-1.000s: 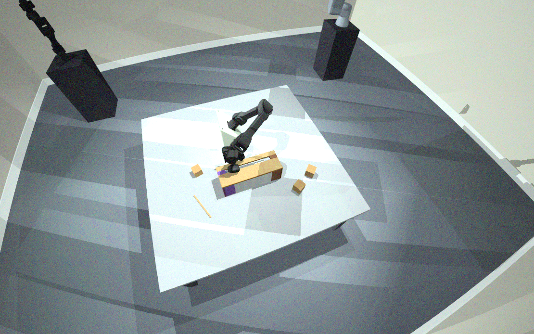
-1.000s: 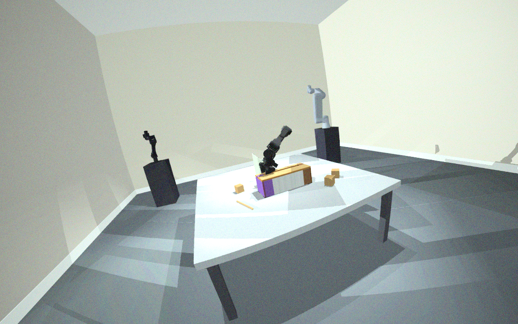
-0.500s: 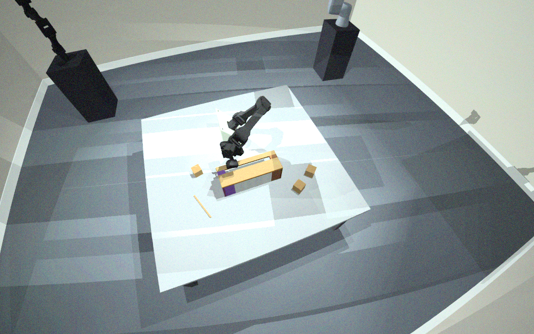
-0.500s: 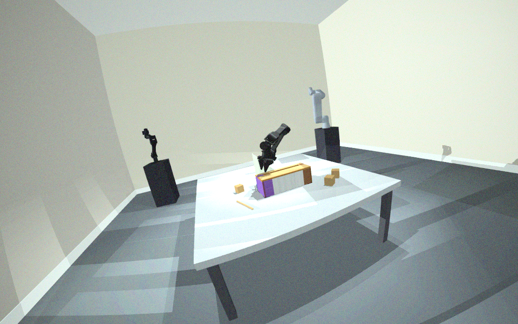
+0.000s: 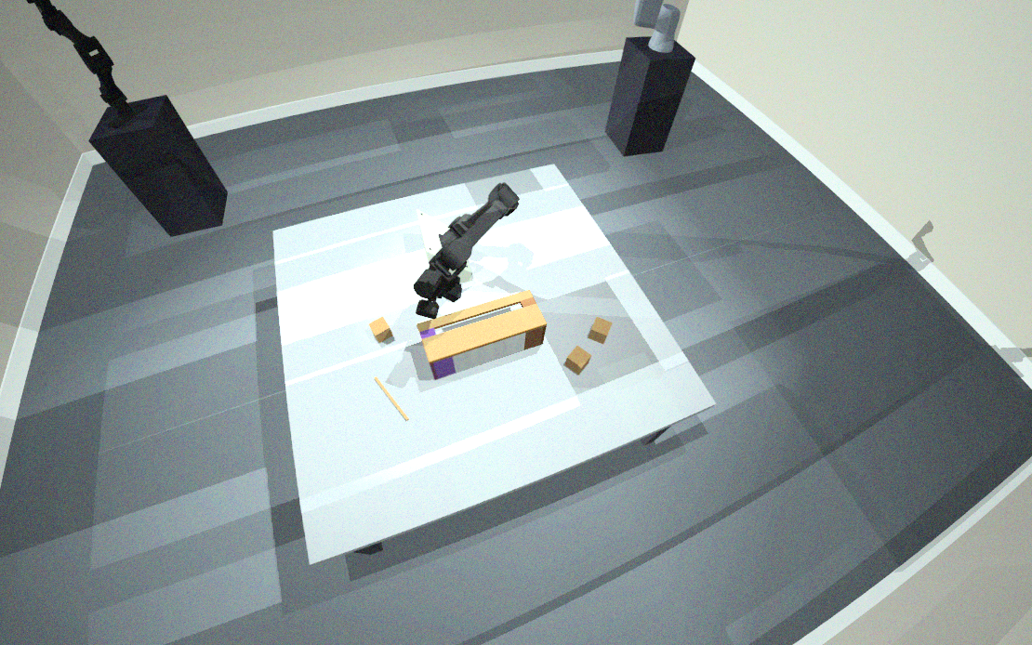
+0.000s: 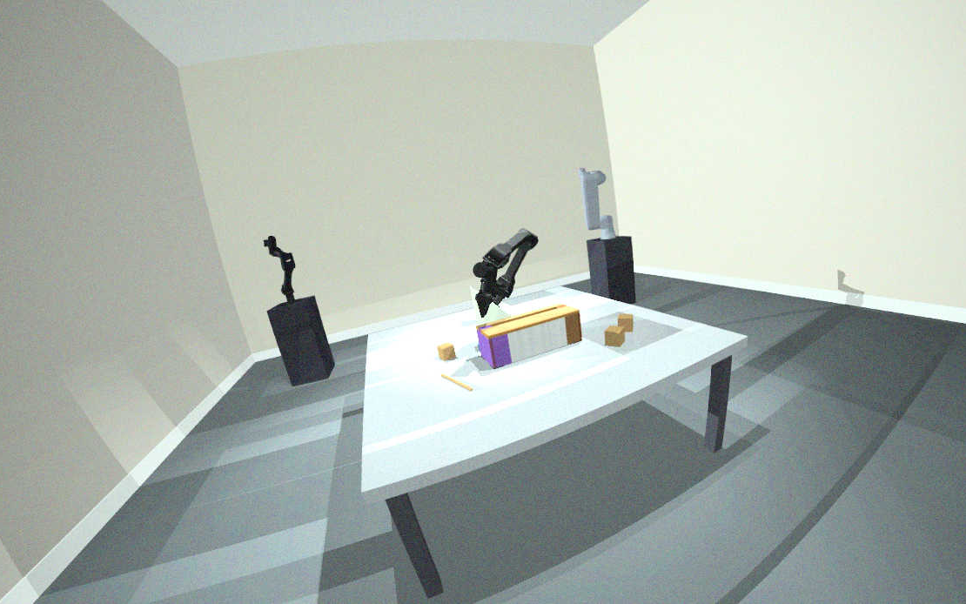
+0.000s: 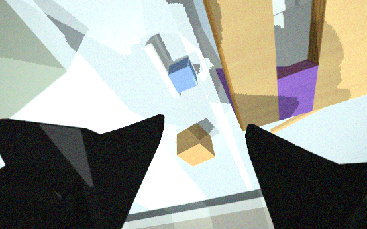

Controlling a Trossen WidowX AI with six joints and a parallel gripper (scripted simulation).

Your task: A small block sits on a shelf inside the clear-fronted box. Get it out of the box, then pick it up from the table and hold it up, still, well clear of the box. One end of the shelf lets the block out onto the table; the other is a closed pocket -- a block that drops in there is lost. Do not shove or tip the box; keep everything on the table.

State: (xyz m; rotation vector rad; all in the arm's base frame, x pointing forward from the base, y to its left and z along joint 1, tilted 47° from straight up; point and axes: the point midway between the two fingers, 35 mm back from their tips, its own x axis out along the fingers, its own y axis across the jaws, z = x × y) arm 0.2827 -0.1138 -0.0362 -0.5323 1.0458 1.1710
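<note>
My gripper tip is now 13 cm above the light-blue block, 2 cm to the left of it and 2 cm past it. The rest, counted from my gripper tip: thin tan stick 20 cm ahead, 18 cm to the right, 15 cm below; tan cube 17 cm to the right, 12 cm below, 5 cm behind.
</note>
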